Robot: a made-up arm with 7 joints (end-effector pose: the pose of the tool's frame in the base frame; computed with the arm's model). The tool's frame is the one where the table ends. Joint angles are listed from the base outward.
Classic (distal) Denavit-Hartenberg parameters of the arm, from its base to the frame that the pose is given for. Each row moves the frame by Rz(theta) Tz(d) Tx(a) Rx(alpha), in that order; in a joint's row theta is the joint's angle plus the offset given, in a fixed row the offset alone. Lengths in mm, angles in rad.
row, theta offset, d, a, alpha
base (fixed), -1.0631, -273.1, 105, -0.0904
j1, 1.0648, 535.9, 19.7, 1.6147
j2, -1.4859, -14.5, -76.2, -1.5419
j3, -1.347, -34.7, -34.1, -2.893
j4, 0.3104, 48, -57.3, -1.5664
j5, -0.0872, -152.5, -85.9, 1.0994
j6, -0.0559, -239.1, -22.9, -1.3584
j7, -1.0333, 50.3, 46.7, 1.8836
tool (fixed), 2.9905, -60.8, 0, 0
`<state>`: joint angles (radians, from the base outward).
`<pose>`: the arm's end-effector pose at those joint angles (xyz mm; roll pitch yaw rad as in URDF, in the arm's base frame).
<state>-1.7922 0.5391 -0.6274 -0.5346 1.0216 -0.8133 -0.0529</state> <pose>258.2 -314.3 154.0 -1.9854 -0.3595 -0.5120</pose>
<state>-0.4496 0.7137 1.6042 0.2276 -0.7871 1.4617 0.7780</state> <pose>344.9 -23.3 412.4 -1.8343 -0.3284 0.9458</pose>
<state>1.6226 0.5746 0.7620 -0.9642 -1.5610 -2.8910 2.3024</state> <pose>-296.0 -34.9 283.9 -0.9490 -0.3090 -0.8890</pose>
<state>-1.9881 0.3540 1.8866 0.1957 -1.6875 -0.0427 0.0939</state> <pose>295.4 -139.0 182.5 0.0982 0.7628 -2.0638</pose>
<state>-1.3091 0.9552 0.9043 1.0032 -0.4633 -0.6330 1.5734</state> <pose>20.2 -268.5 388.6 2.8382 -0.4922 0.7741</pose>
